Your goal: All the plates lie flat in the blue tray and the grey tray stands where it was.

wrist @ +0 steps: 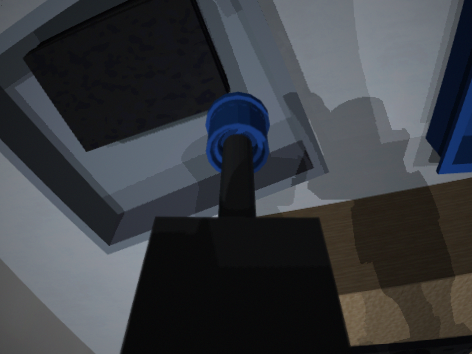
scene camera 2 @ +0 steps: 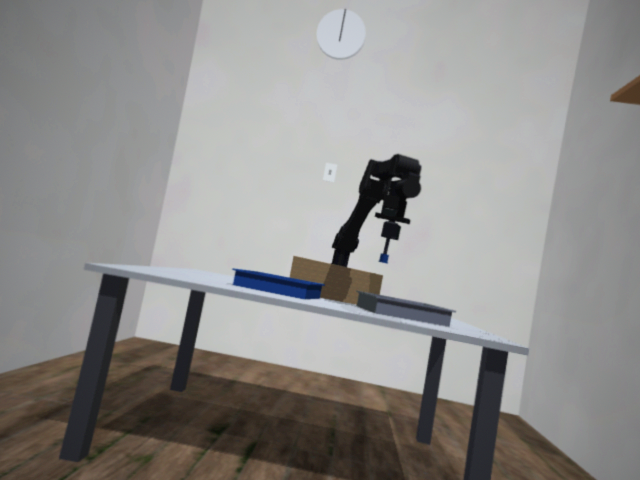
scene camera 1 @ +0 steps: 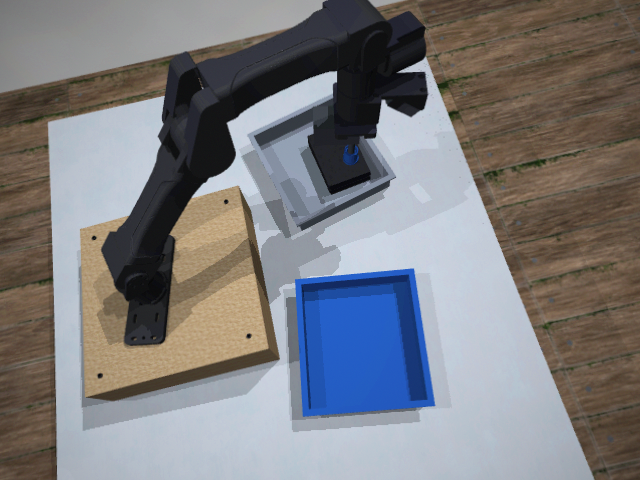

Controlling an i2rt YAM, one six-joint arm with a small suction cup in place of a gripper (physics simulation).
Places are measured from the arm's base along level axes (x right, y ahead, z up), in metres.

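Pixels of known places: hand, its tool point: (wrist: 237, 121) (scene camera 2: 383, 262) (scene camera 1: 350, 158); arm's base, origin of its link: (wrist: 401, 351) (scene camera 2: 338, 270) (scene camera 1: 152, 288).
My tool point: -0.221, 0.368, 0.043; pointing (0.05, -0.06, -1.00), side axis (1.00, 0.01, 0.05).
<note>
Ahead of a thing's pixels: the offset from my tool point to its top centre, as dx, dy, dz. Level surfaces: height alone.
Black square plates {-0.078, -0.024, -0.108} (scene camera 1: 326, 164) (wrist: 130, 75) lie flat, stacked with edges nearly lined up, in the grey tray {-0.073, -0.064, -0.101} (scene camera 1: 346, 204) (scene camera 2: 413, 310) (wrist: 165, 211). How many plates there are cannot be told. The blue tray {+0.314, +0.003, -0.101} (scene camera 1: 361, 341) (scene camera 2: 276, 285) (wrist: 452, 100) stands apart from it, with no plate in it in scene camera 1. My gripper (scene camera 1: 351, 155) (scene camera 2: 383, 258) (wrist: 237, 122), a small blue suction cup, holds nothing and hangs well above the grey tray, as scene camera 2 shows. The plates are hidden behind the tray wall in scene camera 2.
The arm stands on a thick wooden block (scene camera 1: 217, 310) (scene camera 2: 310, 271) (wrist: 340, 235) beside both trays. All stand on a white table {dz -0.152} (scene camera 1: 491, 361) (scene camera 2: 155, 273). The arm's shadow falls on the table between the block and the trays.
</note>
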